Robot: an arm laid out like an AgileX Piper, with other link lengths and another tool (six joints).
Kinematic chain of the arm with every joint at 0, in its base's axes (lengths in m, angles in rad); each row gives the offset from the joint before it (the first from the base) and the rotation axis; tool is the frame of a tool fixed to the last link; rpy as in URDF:
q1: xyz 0 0 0.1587 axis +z
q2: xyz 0 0 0 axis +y
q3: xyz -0.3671 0 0.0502 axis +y
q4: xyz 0.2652 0 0.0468 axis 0.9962 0 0.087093
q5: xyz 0 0 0 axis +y
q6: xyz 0.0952 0 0.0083 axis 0.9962 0 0.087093
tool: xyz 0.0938 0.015 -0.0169 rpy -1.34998 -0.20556 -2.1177
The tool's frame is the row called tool.
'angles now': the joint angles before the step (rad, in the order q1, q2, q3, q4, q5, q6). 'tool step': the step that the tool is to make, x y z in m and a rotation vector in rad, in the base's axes. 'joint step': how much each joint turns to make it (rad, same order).
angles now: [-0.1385, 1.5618, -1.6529, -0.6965, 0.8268, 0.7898]
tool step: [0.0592, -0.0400, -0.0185, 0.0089, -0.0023, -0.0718]
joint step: [-0.0593, 0.1925, -0.1841, -0.0084, 0.0019, 0.0225]
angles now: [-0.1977, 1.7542, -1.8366, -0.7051, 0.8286, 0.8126]
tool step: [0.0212, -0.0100, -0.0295, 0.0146, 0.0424, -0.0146]
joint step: [-0.0105, 0.0733, -0.0220, -0.0024, -0.0020, 0.0110]
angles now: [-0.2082, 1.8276, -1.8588, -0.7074, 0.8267, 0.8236]
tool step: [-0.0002, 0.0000, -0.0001, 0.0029, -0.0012, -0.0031]
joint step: [0.0001, -0.0001, 0.0000, -0.0001, 0.0019, 0.0041]
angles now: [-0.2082, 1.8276, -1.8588, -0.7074, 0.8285, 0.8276]
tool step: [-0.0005, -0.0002, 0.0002, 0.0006, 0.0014, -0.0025]
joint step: [0.0000, 0.0000, -0.0015, 0.0001, 0.0040, -0.0001]
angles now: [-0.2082, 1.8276, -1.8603, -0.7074, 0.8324, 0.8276]
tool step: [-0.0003, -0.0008, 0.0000, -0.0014, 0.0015, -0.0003]
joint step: [-0.0015, 0.0001, -0.0003, 0.0003, 0.0001, -0.0027]
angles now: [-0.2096, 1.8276, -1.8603, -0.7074, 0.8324, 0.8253]
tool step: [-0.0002, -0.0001, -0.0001, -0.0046, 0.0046, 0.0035]
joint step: [0.0000, -0.0001, 0.0002, -0.0001, -0.0001, -0.0073]
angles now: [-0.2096, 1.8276, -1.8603, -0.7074, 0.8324, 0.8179]
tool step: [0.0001, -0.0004, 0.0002, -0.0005, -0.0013, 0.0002]
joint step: [-0.0009, 0.0000, -0.0001, -0.0001, -0.0018, 0.0000]
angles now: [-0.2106, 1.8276, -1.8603, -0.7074, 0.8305, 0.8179]
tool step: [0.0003, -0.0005, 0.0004, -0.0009, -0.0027, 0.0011]
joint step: [-0.0013, 0.0000, 0.0000, 0.0000, -0.0038, 0.0000]
